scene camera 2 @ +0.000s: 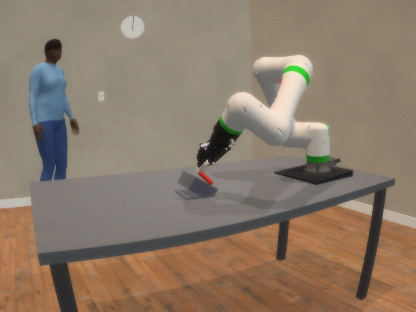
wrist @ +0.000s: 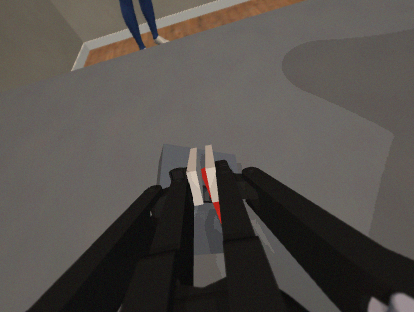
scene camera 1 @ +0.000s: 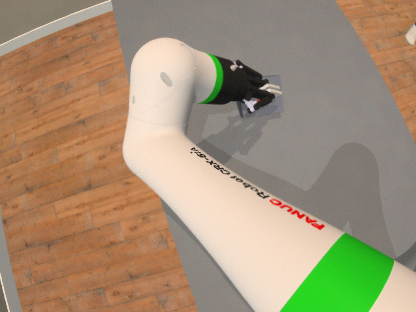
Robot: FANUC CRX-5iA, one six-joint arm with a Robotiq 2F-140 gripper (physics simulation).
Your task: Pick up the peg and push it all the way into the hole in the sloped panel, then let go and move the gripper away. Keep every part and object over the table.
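Places are measured from the arm's base along level axes (x right, y ahead, z up), in centimetres.
Pixels of known places: gripper, between the fingertips: [scene camera 2: 198, 170] [wrist: 203, 158] [scene camera 1: 276, 92]; arm's base, origin of its link: [scene camera 2: 317, 171].
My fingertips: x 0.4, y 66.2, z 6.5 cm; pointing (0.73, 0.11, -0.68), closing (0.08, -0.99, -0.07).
Ahead of a thing's pixels: the offset from my fingertips to its top centre. "*": to the spot under its first point. Level surfaces: height alone.
The red peg {dx -4.5, dy -1.0, dz +0.1 cm} [scene camera 2: 205, 177] [wrist: 217, 210] is held tilted, its lower part sticking out below the fingers. My gripper [scene camera 1: 271, 90] [scene camera 2: 203, 166] [wrist: 203, 158] is shut on it, with pale finger pads on each side, above the sloped panel. The grey sloped panel {dx -3.4, dy +2.7, dz +0.0 cm} [scene camera 1: 276, 108] [scene camera 2: 193, 184] [wrist: 172, 156] stands on its base plate on the table. In the wrist view, part of the dark hole {* dx -3.1, dy +0.7, dz -4.3 cm} [wrist: 206, 194] shows between the fingers, just left of the peg. The peg's lower end is close to the sloped face; whether it touches cannot be told. Fingers hide much of the peg.
The grey table {dz -8.7 cm} [scene camera 1: 310, 120] [scene camera 2: 115, 210] [wrist: 100, 115] carries the panel and the robot's black base plate [scene camera 2: 287, 173]. The white arm [scene camera 1: 220, 200] [scene camera 2: 260, 120] reaches over the table. A person [scene camera 2: 50, 95] stands behind the table's far left end.
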